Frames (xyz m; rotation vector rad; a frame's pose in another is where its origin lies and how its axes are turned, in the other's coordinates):
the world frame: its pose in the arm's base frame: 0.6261 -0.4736 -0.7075 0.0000 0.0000 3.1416
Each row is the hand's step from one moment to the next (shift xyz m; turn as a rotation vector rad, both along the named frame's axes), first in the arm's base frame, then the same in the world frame.
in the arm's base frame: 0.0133 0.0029 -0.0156 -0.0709 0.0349 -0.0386
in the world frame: -0.0133 -0.0029 -0.0156 0.0709 -0.0349 -0.0386
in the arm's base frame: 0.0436 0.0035 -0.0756 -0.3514 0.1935 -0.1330
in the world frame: -0.0436 -0.0035 -0.0756 0.3514 -0.1935 -0.1330
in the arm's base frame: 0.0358 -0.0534 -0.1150 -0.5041 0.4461 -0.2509
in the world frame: -0.0358 0.0534 -0.1150 0.5041 -0.4461 -0.2509
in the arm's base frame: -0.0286 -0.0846 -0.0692 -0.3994 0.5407 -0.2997
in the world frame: 0.0286 0.0846 -0.0692 0.3994 -0.5407 -0.2997
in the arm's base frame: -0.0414 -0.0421 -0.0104 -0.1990 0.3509 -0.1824
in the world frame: 0.0414 0.0421 -0.0104 0.1990 -0.3509 -0.1824
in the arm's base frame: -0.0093 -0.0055 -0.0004 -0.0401 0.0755 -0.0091
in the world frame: 0.0093 0.0055 -0.0004 0.0401 -0.0755 -0.0091
